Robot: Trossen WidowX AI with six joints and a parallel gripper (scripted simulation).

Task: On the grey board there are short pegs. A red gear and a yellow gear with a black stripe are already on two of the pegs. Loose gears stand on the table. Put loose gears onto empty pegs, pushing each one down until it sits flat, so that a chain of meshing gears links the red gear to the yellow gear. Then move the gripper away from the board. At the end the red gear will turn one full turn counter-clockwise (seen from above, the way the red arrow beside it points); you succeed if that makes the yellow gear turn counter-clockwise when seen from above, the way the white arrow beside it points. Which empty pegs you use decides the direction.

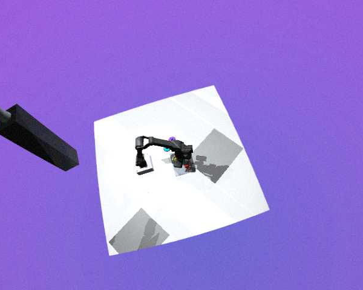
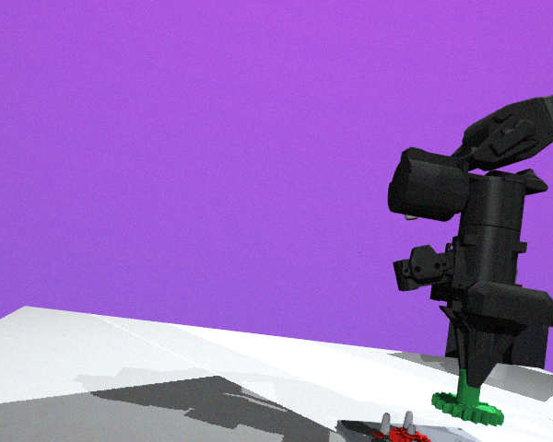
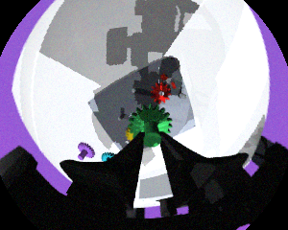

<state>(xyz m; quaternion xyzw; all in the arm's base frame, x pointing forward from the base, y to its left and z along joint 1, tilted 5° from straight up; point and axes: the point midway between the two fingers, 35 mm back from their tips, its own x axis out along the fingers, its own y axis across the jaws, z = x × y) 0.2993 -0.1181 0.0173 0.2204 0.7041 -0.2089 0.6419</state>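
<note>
My gripper tip is now 2 cm short of the red gear, 4 cm to the left of it and 7 cm above it. The rest, counted from my gripper tip: green gear 1 cm below; then cyan gear 6 cm behind, 19 cm to the left, 7 cm below; then yellow gear 2 cm behind, 5 cm to the left, 7 cm below.
</note>
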